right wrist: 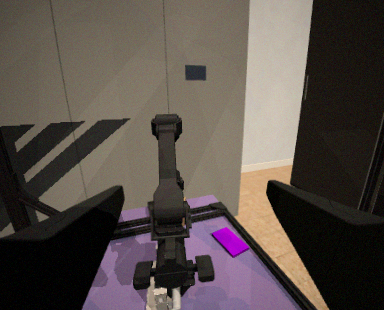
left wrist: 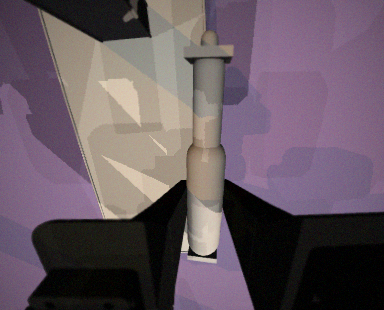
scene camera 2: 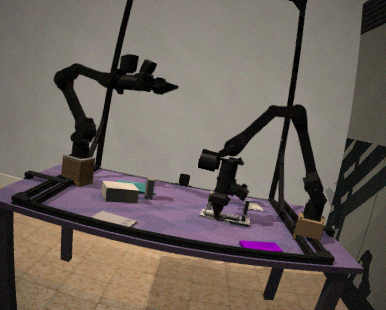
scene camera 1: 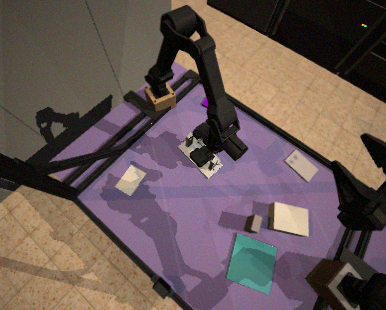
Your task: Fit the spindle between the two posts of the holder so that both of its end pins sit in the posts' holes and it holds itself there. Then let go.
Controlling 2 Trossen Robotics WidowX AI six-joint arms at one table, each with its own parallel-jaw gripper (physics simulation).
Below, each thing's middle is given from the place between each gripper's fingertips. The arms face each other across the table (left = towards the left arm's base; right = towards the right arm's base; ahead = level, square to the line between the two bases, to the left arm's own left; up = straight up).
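Labels:
The spindle (left wrist: pixel 206 158) is 410 mm below my right hand, and it also lies 240 mm to the left of that hand and 30 mm behind it.
My left gripper is 10 mm below the spindle and 20 mm to the right of it. Going by its middle, the spindle is nearer to my left gripper than to my right hand.

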